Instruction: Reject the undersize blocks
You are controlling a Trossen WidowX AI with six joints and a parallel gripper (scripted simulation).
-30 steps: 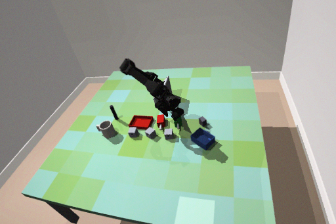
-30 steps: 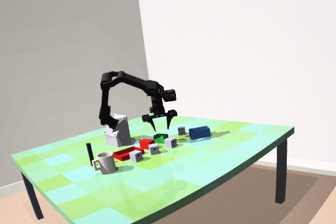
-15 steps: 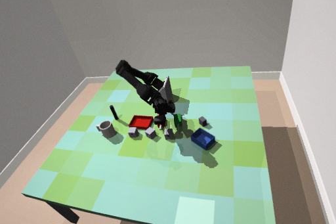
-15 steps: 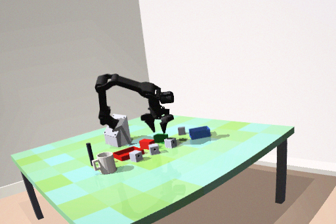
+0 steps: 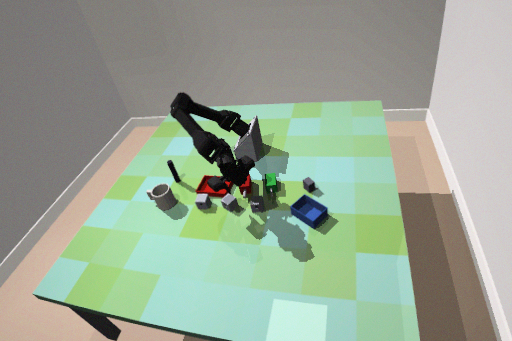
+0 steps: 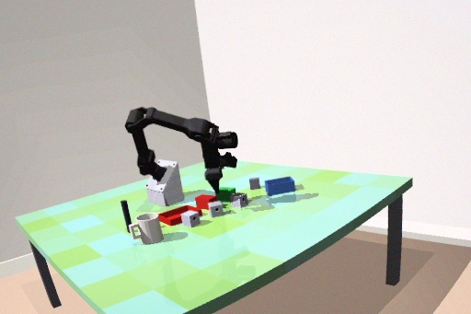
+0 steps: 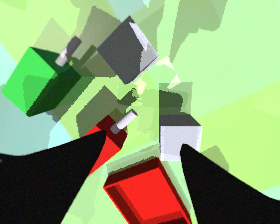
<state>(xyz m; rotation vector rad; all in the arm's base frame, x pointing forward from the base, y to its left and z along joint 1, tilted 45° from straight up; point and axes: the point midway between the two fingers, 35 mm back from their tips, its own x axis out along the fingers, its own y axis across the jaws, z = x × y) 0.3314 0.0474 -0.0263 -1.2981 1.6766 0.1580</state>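
My gripper tip is 70 mm past the red reject tray, 140 mm to the left of it and 70 mm above it. The rest, counted from my gripper tip: steel block: 20 mm ahead, 80 mm to the left, 60 mm below; green GO gauge: 70 mm behind, 110 mm to the left, 60 mm below; darker grey block: 100 mm behind, 260 mm to the left, 60 mm below.
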